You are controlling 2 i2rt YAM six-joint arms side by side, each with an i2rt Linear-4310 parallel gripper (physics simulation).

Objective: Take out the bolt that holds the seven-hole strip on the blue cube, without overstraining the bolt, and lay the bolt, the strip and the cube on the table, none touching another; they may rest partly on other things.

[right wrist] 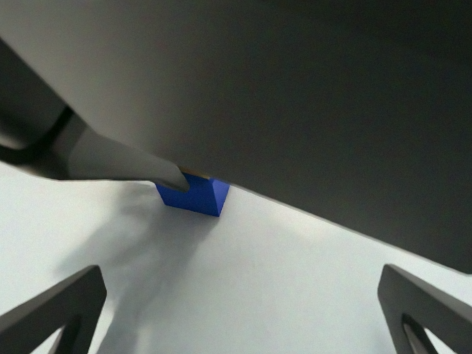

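Note:
The blue cube (200,196) shows left of the middle in the right wrist view, partly covered by my left arm. A thin tan edge of the strip (196,173) shows along the cube's top; the rest of the strip is hidden. The bolt is hidden behind the left arm's dark body. One finger of my left gripper (181,183) reaches down in front of the cube's upper left part; its other finger is hidden. The left gripper is shut on the bolt, though the grip itself is covered. My right gripper (240,277) is wide open and empty, its fingers at the two lower corners.
The dark body of the left arm (280,100) fills the upper part of the view and slopes down to the right edge, between the camera and the cube. The pale table (280,260) lies below, with a soft shadow running down and left from the cube.

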